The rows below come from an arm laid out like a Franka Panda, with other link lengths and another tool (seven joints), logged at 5 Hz.
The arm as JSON. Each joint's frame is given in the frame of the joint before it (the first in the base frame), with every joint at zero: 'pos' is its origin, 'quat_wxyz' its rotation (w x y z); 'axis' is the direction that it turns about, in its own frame. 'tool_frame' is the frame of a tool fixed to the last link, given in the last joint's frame.
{
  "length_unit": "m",
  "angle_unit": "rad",
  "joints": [
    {
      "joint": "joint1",
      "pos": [
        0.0,
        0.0,
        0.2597
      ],
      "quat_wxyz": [
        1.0,
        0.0,
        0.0,
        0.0
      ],
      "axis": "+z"
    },
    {
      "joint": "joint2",
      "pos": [
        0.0,
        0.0,
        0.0
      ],
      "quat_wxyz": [
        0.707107,
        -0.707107,
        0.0,
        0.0
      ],
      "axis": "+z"
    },
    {
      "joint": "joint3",
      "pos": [
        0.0,
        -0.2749,
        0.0
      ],
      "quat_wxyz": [
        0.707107,
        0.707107,
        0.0,
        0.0
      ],
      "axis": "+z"
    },
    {
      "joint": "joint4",
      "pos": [
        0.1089,
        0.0,
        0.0
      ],
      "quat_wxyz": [
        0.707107,
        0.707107,
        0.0,
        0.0
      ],
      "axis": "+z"
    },
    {
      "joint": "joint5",
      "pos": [
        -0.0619,
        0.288,
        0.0
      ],
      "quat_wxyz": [
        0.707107,
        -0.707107,
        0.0,
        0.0
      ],
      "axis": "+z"
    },
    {
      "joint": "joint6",
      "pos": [
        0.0,
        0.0,
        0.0
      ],
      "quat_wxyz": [
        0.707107,
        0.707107,
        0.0,
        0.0
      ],
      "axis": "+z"
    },
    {
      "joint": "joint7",
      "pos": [
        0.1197,
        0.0,
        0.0
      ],
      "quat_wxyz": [
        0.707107,
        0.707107,
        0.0,
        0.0
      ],
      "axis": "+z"
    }
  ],
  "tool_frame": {
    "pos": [
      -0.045,
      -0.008,
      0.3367
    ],
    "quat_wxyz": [
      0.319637,
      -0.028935,
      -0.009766,
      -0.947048
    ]
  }
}
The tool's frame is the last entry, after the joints.
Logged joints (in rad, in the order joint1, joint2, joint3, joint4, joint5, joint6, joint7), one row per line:
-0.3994 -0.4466 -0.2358 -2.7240 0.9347 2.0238 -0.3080
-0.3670 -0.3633 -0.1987 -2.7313 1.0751 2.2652 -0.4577
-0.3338 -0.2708 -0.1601 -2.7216 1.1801 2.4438 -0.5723
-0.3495 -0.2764 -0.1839 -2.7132 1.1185 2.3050 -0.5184
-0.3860 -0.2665 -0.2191 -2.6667 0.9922 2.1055 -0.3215
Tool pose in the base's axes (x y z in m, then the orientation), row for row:
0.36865 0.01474 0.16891 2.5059 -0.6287 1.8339
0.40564 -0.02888 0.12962 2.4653 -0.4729 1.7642
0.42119 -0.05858 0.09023 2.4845 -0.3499 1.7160
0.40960 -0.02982 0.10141 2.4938 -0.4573 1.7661
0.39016 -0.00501 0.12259 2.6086 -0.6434 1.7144
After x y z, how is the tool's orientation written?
As angles about the fixed x, y, z axes (roll, pitch, yaw), in radians.
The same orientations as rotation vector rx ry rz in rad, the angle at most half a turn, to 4 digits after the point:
-1.9042 -2.0018 -1.2607
1.9766 2.0253 1.1974
1.9466 1.9955 1.0393
1.9779 2.0574 1.1584
-1.9954 -1.9212 -1.1711

